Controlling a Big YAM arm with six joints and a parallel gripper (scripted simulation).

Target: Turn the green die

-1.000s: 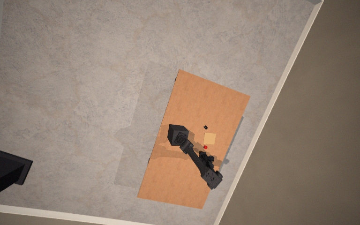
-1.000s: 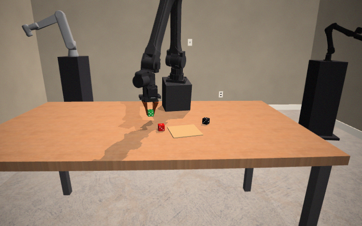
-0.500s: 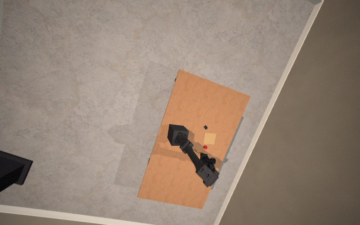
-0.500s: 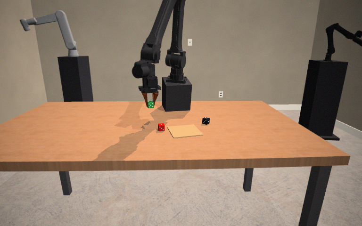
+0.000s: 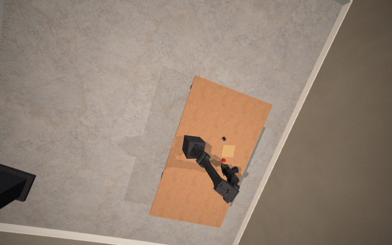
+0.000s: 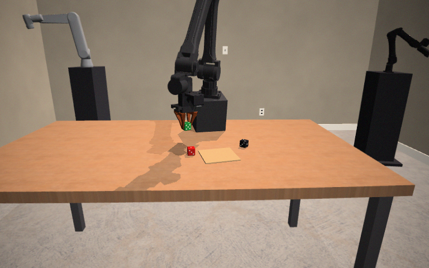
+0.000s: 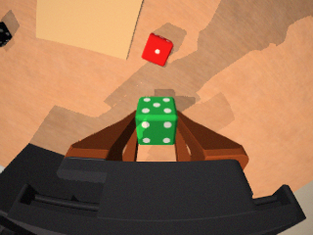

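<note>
My gripper is now 3 cm short of the tan mat, 14 cm to the right of it and 11 cm above it. Also, from my hand: green die right at my hand; red die 3 cm ahead, 3 cm to the left, 9 cm below; black die 9 cm behind, 24 cm to the left, 9 cm below.
</note>
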